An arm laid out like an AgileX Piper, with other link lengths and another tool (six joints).
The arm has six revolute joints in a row. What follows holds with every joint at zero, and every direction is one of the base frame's. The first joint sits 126.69 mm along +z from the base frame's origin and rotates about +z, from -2.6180 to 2.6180 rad. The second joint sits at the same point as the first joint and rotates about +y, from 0.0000 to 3.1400 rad. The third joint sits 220.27 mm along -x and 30.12 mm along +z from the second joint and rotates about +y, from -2.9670 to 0.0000 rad. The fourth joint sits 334.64 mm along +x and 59.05 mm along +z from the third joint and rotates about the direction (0.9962, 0, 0.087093), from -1.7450 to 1.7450 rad. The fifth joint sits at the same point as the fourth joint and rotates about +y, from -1.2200 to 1.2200 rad. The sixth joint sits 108.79 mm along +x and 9.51 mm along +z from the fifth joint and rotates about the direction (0.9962, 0, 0.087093), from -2.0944 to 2.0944 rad. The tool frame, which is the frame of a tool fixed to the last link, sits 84.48 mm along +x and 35.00 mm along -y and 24.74 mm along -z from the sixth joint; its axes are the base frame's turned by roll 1.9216, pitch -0.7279 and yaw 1.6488 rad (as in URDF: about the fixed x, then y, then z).
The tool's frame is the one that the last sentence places.
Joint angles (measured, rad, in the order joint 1, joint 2, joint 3, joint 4, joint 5, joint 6), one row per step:
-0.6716 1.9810 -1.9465 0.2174 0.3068 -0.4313
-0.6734 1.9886 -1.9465 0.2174 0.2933 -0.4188
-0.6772 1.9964 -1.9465 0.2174 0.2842 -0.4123
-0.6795 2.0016 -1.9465 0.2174 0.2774 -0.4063
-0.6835 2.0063 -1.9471 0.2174 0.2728 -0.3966
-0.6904 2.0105 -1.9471 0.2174 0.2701 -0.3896
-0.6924 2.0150 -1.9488 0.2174 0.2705 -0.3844
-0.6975 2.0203 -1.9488 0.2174 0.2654 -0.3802
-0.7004 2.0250 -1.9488 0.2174 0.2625 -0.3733
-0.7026 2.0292 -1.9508 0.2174 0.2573 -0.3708
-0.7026 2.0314 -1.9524 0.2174 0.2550 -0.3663
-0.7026 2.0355 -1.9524 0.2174 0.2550 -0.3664
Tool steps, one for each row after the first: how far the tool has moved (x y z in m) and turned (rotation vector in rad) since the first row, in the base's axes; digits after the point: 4 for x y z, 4 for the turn. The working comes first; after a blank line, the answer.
Tool pose at each row, in the base's axes (x y z in m, rotation vector in rad; the steps are taken from these numbers as rounded here):
0.4783 -0.4168 0.2941 2.3099 0.7173 0.9892
0.4789 -0.4191 0.2911 2.3092 0.7010 1.0019
0.4786 -0.4222 0.2875 2.3111 0.6887 1.0061
0.4785 -0.4241 0.2852 2.3121 0.6792 1.0109
0.4775 -0.4265 0.2829 2.3156 0.6653 1.0181
0.4752 -0.4303 0.2804 2.3203 0.6506 1.0206
0.4749 -0.4315 0.2782 2.3255 0.6443 1.0232
0.4735 -0.4347 0.2755 2.3278 0.6333 1.0242
0.4729 -0.4365 0.2727 2.3322 0.6235 1.0283
0.4726 -0.4383 0.2719 2.3302 0.6173 1.0307
0.4730 -0.4386 0.2716 2.3299 0.6129 1.0355
0.4734 -0.4390 0.2689 2.3342 0.6132 1.0334

0.0006 -0.0023 -0.0030 0.0066 -0.0114 -0.0078
0.0003 -0.0054 -0.0066 0.0111 -0.0159 -0.0151
0.0002 -0.0073 -0.0089 0.0150 -0.0204 -0.0202
-0.0008 -0.0097 -0.0112 0.0225 -0.0262 -0.0276
-0.0031 -0.0135 -0.0137 0.0289 -0.0290 -0.0368
-0.0034 -0.0147 -0.0159 0.0350 -0.0295 -0.0400
-0.0048 -0.0179 -0.0186 0.0384 -0.0317 -0.0473
-0.0054 -0.0197 -0.0214 0.0449 -0.0342 -0.0525
-0.0057 -0.0215 -0.0222 0.0450 -0.0380 -0.0563
-0.0053 -0.0218 -0.0225 0.0475 -0.0418 -0.0579
-0.0049 -0.0222 -0.0252 0.0500 -0.0386 -0.0580

